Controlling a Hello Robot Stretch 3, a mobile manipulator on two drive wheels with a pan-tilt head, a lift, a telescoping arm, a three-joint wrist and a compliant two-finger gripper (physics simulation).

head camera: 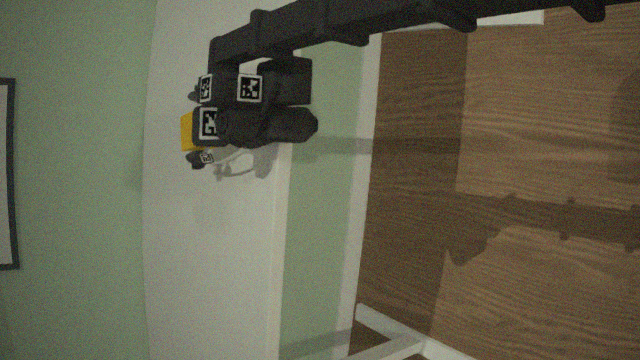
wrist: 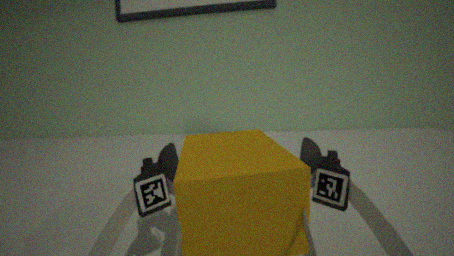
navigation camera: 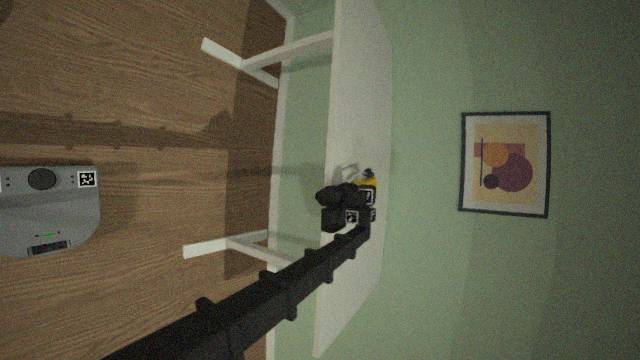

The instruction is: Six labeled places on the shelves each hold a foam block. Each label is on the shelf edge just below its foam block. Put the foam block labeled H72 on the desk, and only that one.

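Note:
A yellow foam block (head camera: 186,134) (navigation camera: 369,182) (wrist: 242,215) is between the fingers of my gripper (head camera: 191,127) (navigation camera: 372,194) (wrist: 238,158), which is shut on it. No label shows, so its place name cannot be read. The white desk (head camera: 210,260) (navigation camera: 361,100) (wrist: 65,210) is under the gripper and block, along the green wall. The gripper's shadow falls on the desk close beside it. The block's underside is hidden, so I cannot tell whether it touches the desk top. The shelves do not show in these views.
A framed picture (navigation camera: 505,165) hangs on the wall beyond the desk. White desk legs (head camera: 390,322) (navigation camera: 205,247) stand on the wood floor (head camera: 540,125) (navigation camera: 165,90). My arm (head camera: 340,20) (navigation camera: 280,280) reaches over the desk. My grey base (navigation camera: 50,210) is at the navigation view's left edge.

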